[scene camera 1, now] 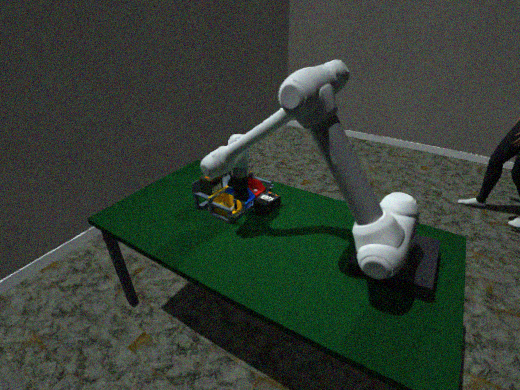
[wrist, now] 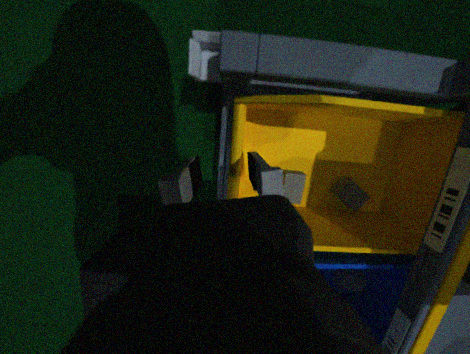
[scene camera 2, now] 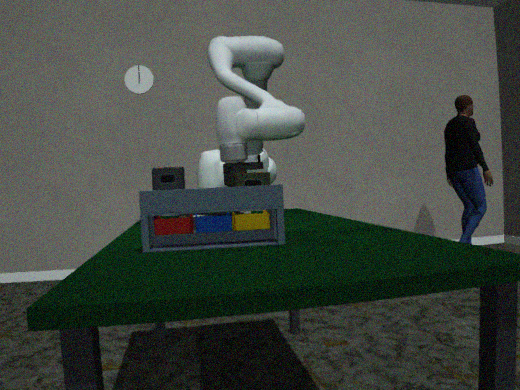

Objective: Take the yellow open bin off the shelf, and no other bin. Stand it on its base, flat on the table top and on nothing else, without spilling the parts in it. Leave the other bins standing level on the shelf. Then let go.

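Frame: origin at the arm's base, x right, y ahead, z up, level; millimetres.
Seen in the pictures: gripper, fingertip midpoint: (scene camera 1: 239,210) (wrist: 224,166).
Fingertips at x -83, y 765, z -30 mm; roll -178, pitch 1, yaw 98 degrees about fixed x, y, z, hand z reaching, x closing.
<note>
Pixels of each thing's top centre, then the offset from my fingertips to it. Level surfaces: height alone.
- yellow open bin at its top centre: (wrist: 360,184) (scene camera 2: 249,211) (scene camera 1: 225,199) dx -3, dy +90, dz +45 mm
- blue bin at its top centre: (wrist: 332,317) (scene camera 2: 212,213) (scene camera 1: 237,190) dx +110, dy +94, dz +45 mm
- red bin at its top centre: (scene camera 2: 174,215) (scene camera 1: 249,182) dx +225, dy +96, dz +45 mm
- dark box with orange parts, top centre: (scene camera 2: 250,172) (scene camera 1: 210,175) dx -2, dy +189, dz +163 mm
- black box at its top centre: (scene camera 2: 198,215) (scene camera 1: 267,197) dx +156, dy -78, dz +30 mm
- green table top at its surface level: dz -36 mm
The yellow open bin (scene camera 1: 225,201) (scene camera 2: 252,220) (wrist: 280,145) sits in the grey shelf (scene camera 2: 210,199) (wrist: 320,55) at one end of the row, with small grey parts (wrist: 350,194) inside. The blue bin (scene camera 2: 213,223) (wrist: 360,295) is next to it, and the red bin (scene camera 1: 256,186) (scene camera 2: 173,225) is beyond the blue one. My gripper (wrist: 224,166) is open and empty. In the wrist view one finger is outside the yellow bin's front wall and the other overlaps its inside. How high they are is unclear. The fingertips are hidden in scene camera 2.
A dark box with orange parts (scene camera 1: 212,180) is on the shelf top, near the yellow bin's end. A black box (scene camera 1: 267,201) is beside the shelf near the red bin. The green table top (scene camera 1: 280,260) extends towards the arm's base. A person (scene camera 2: 465,150) stands beyond the table.
</note>
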